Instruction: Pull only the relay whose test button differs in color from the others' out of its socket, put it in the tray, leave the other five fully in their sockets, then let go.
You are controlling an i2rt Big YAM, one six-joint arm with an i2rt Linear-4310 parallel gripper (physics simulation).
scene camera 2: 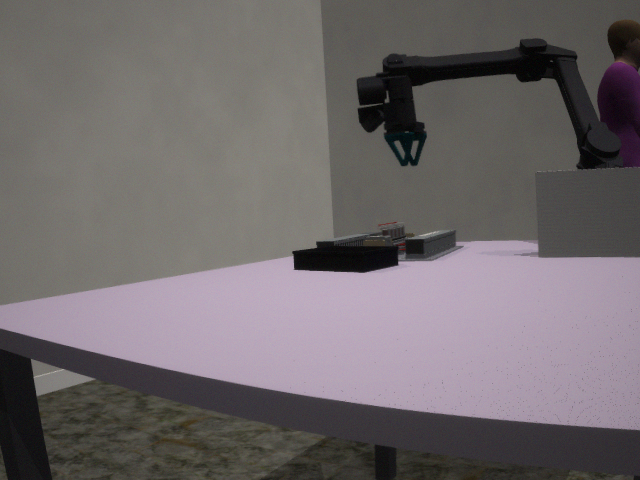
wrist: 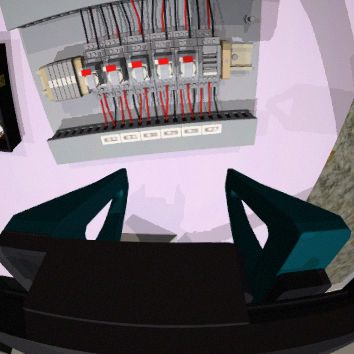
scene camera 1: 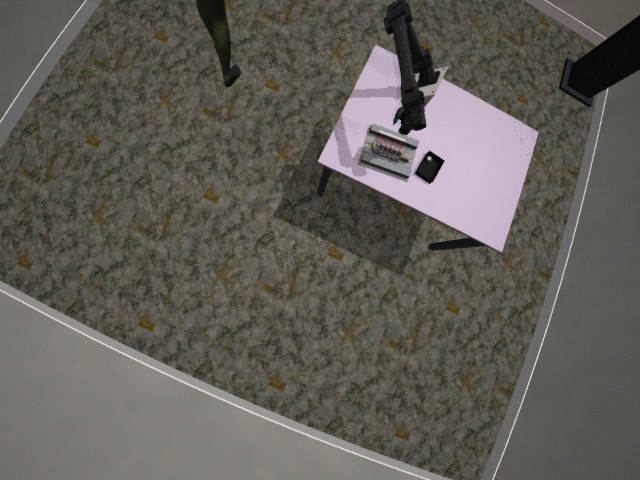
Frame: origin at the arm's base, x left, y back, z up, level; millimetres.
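Seen in the pictures: gripper, fingertip midpoint: (scene camera 2: 409, 165) (wrist: 176, 176) (scene camera 1: 398, 126); arm's base at its link origin: (scene camera 2: 605, 202) (scene camera 1: 428, 80).
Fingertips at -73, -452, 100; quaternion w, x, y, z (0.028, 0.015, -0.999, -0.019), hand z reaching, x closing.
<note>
Pixels of each thing's top centre, then the offset from my fingertips to it, as dx, dy, dz. "pt": a spot on its surface instead.
- empty socket at a spot on its surface: (wrist: 210, 62) pt -50, -44, -172
- black tray at its top centre: (scene camera 2: 345, 248) (scene camera 1: 431, 166) +299, -12, -164
- loose relay at its top centre: (scene camera 1: 429, 159) +279, +32, -176
Five relays with red test buttons (wrist: 91, 80) (wrist: 116, 76) (wrist: 140, 72) (wrist: 164, 69) (wrist: 188, 66) stand side by side in their sockets in the wrist view. The socket at the right end of the row, an empty socket (wrist: 210, 62), shows its bare slots. The black tray (scene camera 1: 426, 173) (scene camera 2: 345, 259) (wrist: 12, 122) lies beside the relay panel. A loose relay (scene camera 1: 429, 158) shows as a small pale shape inside the tray; its button colour cannot be made out. My gripper (scene camera 2: 408, 164) (wrist: 176, 176) is open and empty, high above the table and clear of the panel and tray.
The relay panel has grey wire ducts (wrist: 155, 142) (scene camera 2: 431, 244) on both sides of the relay row, with red and black wires. Beige terminal blocks (wrist: 62, 80) stand at its left end. A grey block (scene camera 2: 589, 214) is under the arm's base. A person (scene camera 1: 221, 38) (scene camera 2: 620, 103) stands beyond the table.
</note>
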